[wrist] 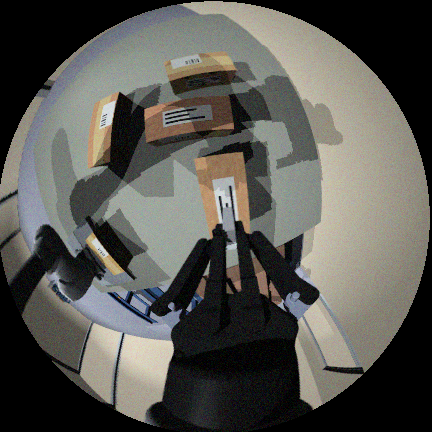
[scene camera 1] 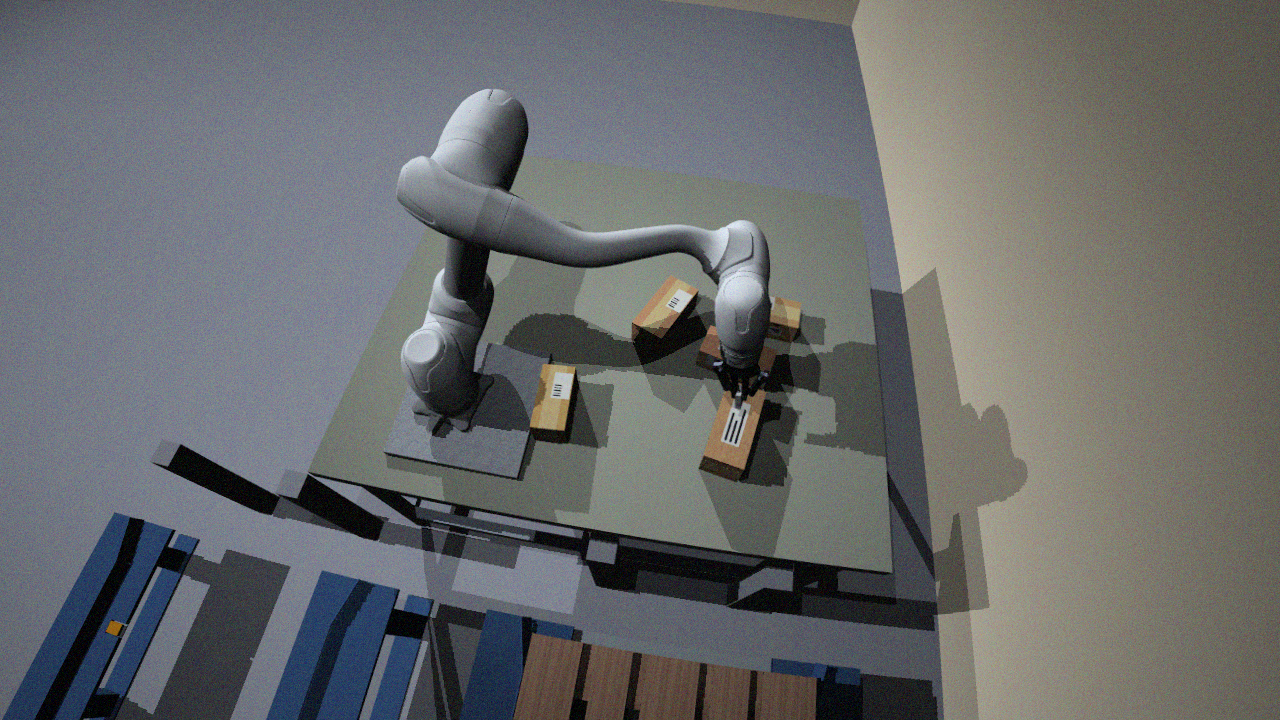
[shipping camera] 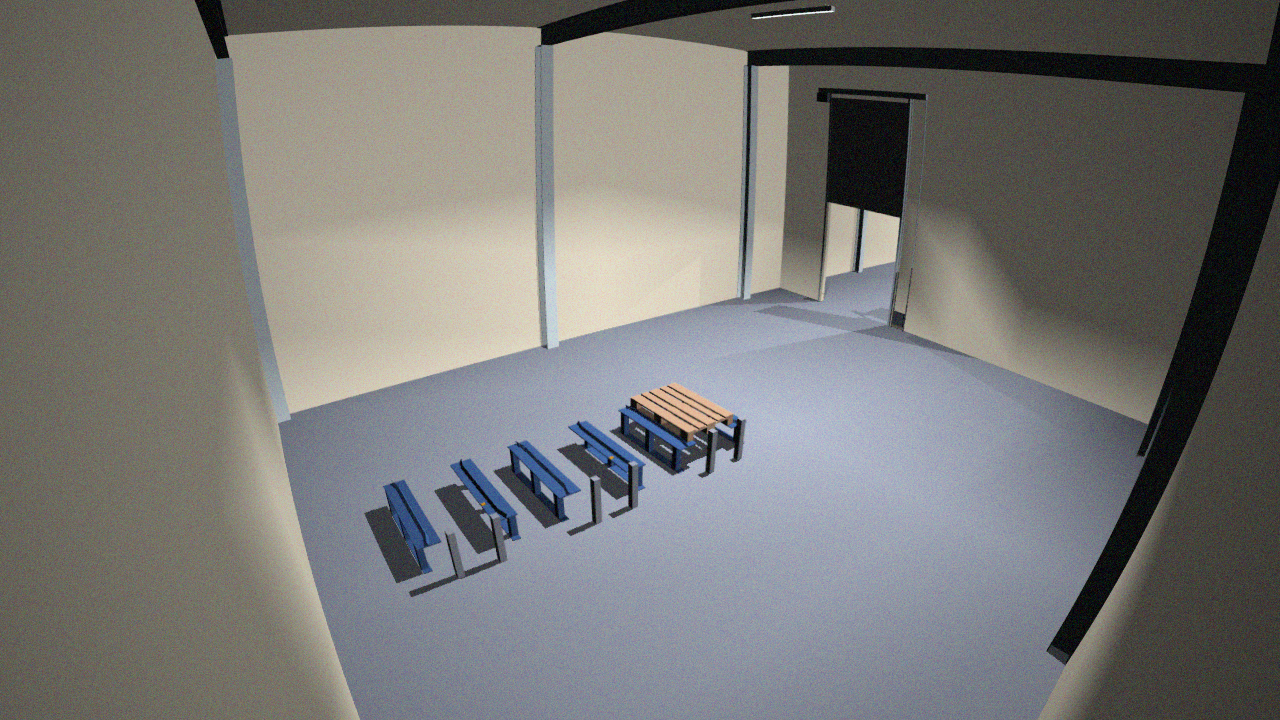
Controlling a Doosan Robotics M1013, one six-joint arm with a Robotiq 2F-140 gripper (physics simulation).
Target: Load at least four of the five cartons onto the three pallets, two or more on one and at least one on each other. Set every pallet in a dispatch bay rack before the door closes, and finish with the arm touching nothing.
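Pixels of known places: gripper, fingertip midpoint: (wrist: 227, 214) (scene camera 1: 739, 403); arm's base at its link origin: (wrist: 88, 260) (scene camera 1: 453, 395).
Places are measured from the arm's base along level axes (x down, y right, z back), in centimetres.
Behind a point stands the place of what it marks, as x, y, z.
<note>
My gripper (scene camera 1: 739, 399) {-16.1, -17.0, -76.7} (wrist: 227, 214) {-16.1, -17.0, -76.7} is shut with its fingertips together, over the label end of an orange-brown carton (scene camera 1: 730, 450) {-7.9, -7.7, -78.4} (wrist: 203, 172) {-7.8, -24.2, -74.2} on the table; I cannot tell whether they touch. A redder carton (scene camera 1: 708, 347) {-5.8, -37.2, -64.6} (wrist: 222, 112) {-5.8, -38.2, -81.5}, partly hidden by the arm in the scene view, lies behind it. A yellow carton (scene camera 1: 786, 313) {-5.9, -57.5, -84.1} (wrist: 200, 77) {-3.4, -52.7, -78.8} lies farther back, another carton (scene camera 1: 660, 313) {-6.8, -43.1, -47.9} (wrist: 98, 145) {-6.8, -41.2, -47.7} to the left, and another yellow carton (scene camera 1: 550, 416) {-6.8, -1.1, -31.0} (wrist: 114, 265) {-6.7, -1.7, -32.3} beside the arm's base. One wooden pallet (scene camera 1: 666, 680) (shipping camera: 682, 409) rests on blue rails. The other two pallets do not show.
The green table (scene camera 1: 805, 501) {2.5, -4.7, -102.2} carries the cartons and the arm's grey base plate (scene camera 1: 465, 456) {0.6, 15.1, -11.9}. Blue rack rails (scene camera 1: 335, 617) (shipping camera: 541, 470) stand in a row on the floor, near grey posts (shipping camera: 633, 485) {44.2, -157.2, -1020.9}. A dark door (shipping camera: 866, 152) {-305.8, 251.9, -244.0} hangs partly lowered. A wall stands right of the table.
</note>
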